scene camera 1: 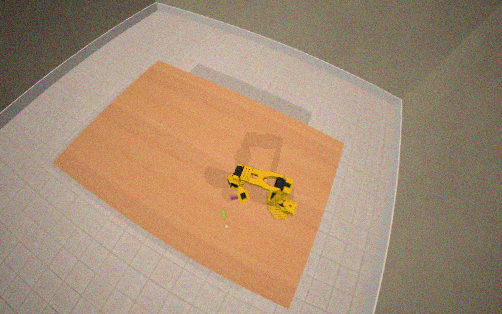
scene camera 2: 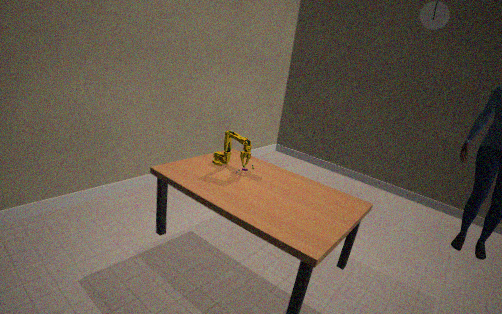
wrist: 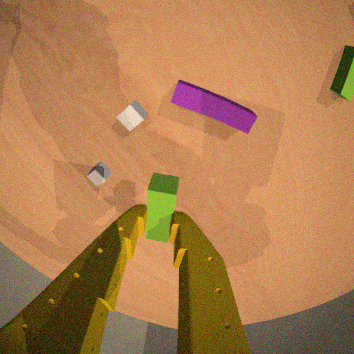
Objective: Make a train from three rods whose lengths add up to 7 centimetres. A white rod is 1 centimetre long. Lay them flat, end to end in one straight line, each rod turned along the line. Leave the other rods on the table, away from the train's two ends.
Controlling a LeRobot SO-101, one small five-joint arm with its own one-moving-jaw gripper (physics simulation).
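Where they show: hand, its tool point: (scene camera 2: 243, 165) (wrist: 146, 217); arm's base, origin of its link: (scene camera 1: 276, 204) (scene camera 2: 222, 164).
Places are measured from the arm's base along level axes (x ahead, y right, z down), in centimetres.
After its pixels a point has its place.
Note:
My gripper (scene camera 1: 242, 195) (scene camera 2: 245, 167) @[x 17.7, y -1.7, z -4.9 cm] (wrist: 159, 225) @[x 17.7, y -1.7, z -4.9 cm] is shut on a light green rod (wrist: 161, 212) @[x 17.8, y -2.2, z -4.8 cm], its jaws pressing on two sides; the rod points forward past the tips, above the table. Beyond it a purple rod (scene camera 1: 234, 198) @[x 16.7, y -6.0, z -0.9 cm] (scene camera 2: 244, 169) @[x 16.6, y -4.9, z -0.7 cm] (wrist: 214, 106) @[x 16.4, y -5.4, z -1.0 cm] lies flat, slanted. Another green rod (scene camera 1: 223, 214) @[x 17.4, y -13.9, z -1.0 cm] (scene camera 2: 253, 167) @[x 17.5, y -14.0, z -0.6 cm] (wrist: 345, 75) @[x 17.5, y -13.0, z -0.9 cm] lies apart from the purple one, cut by the right edge of the wrist view. Two small white rods (wrist: 132, 116) @[x 14.9, y -1.8, z -1.0 cm] (wrist: 99, 174) @[x 16.7, y 2.4, z -1.0 cm] lie left of the purple rod, apart from each other. A white rod (scene camera 1: 226, 226) @[x 14.1, y -17.4, z -1.0 cm] lies beyond the green one in scene camera 1.
The yellow arm stands on the wooden table (scene camera 1: 150, 125) @[x 70.5, y 5.8, z 0.0 cm] (scene camera 2: 280, 200) @[x 58.4, y 12.4, z 0.0 cm], its base (scene camera 1: 282, 209) @[x -2.4, y -2.2, z -5.4 cm] (scene camera 2: 219, 158) @[x -1.5, y 2.0, z -4.1 cm] near one edge. Its shadow falls across the table. A person (scene camera 2: 482, 165) stands on the floor at the right in scene camera 2.

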